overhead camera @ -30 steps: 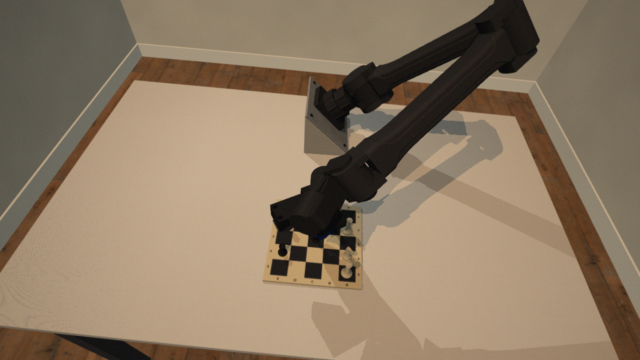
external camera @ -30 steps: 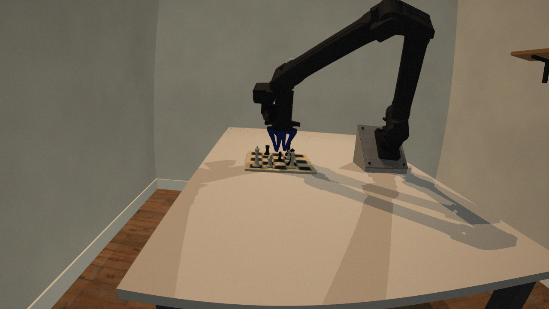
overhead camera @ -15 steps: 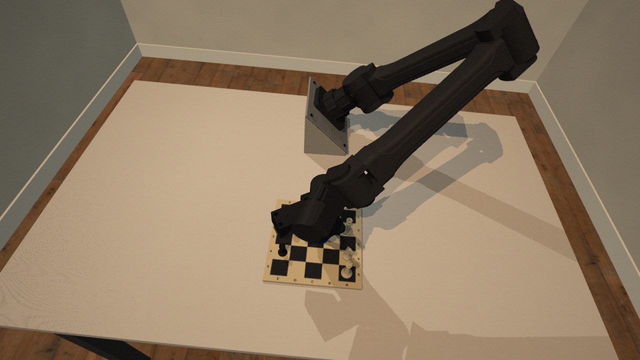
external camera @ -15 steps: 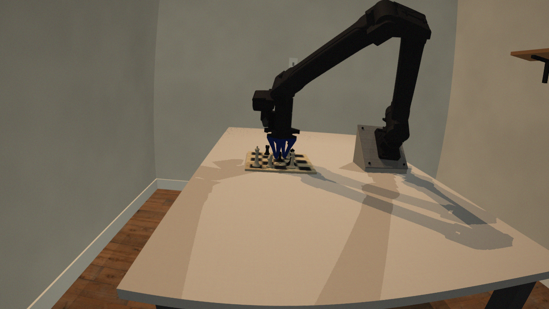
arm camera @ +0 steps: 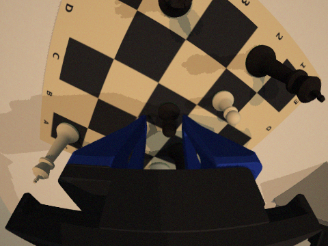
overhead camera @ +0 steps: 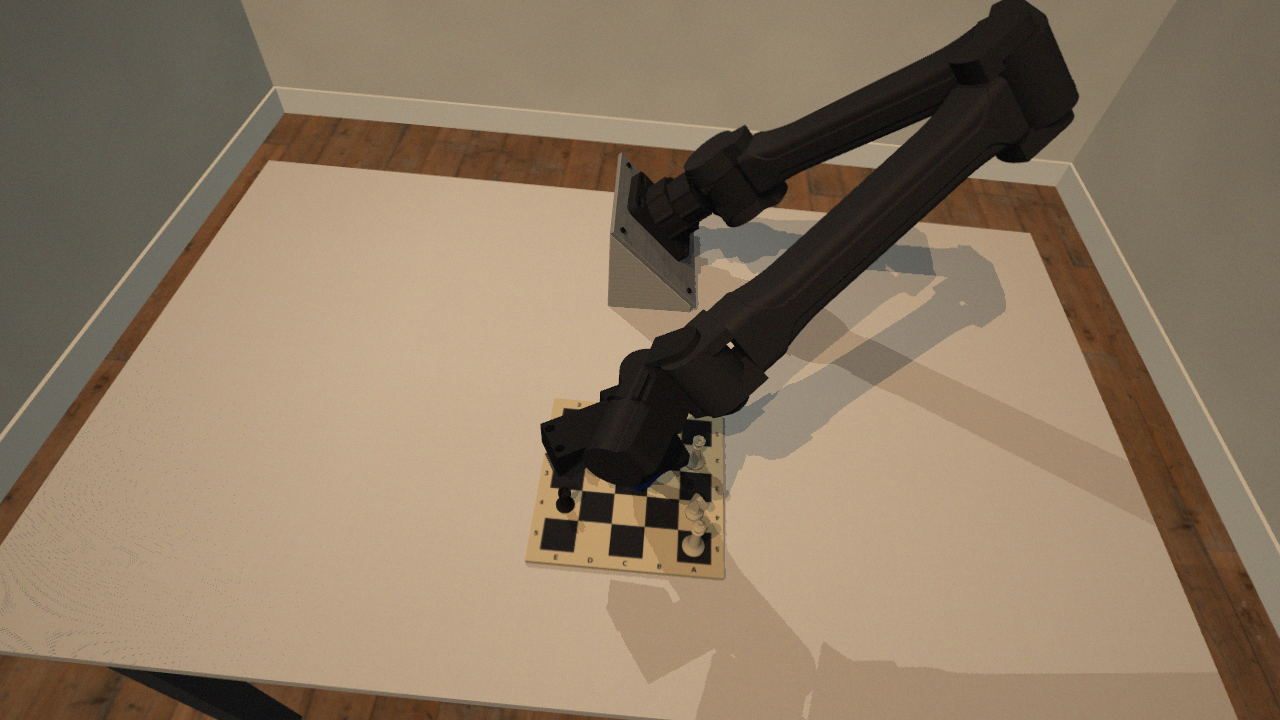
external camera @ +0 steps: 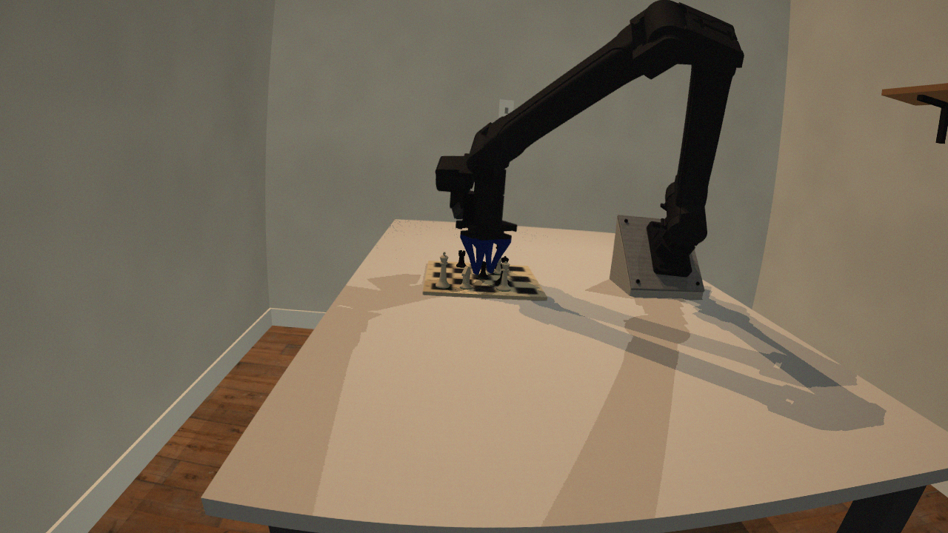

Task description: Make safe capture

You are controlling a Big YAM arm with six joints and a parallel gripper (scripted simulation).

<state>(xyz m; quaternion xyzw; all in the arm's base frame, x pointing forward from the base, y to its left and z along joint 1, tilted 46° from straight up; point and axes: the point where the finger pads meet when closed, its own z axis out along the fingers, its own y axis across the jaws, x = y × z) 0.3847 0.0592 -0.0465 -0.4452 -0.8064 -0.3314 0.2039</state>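
Right now the black pawn is 1 cm to the right of my hand. The rest, counted from my hand: white pawn (4 cm to the right, 3 cm behind); chessboard (2 cm below); black king (8 cm to the right, 4 cm behind, 1 cm above).
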